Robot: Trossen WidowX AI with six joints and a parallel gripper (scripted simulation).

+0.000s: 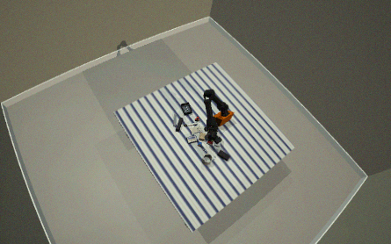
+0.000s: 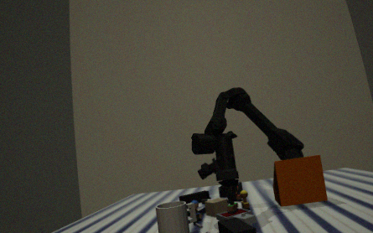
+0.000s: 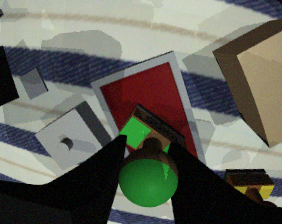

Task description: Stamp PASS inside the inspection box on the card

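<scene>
Now: the red ink pad 40 mm below my gripper tip. The rest, counted from my gripper tip: tan block 80 mm to the right, 40 mm ahead, 20 mm below; yellow-knobbed stamp 90 mm to the right, 50 mm behind, 30 mm below; stamp with green knob 10 mm below.
</scene>
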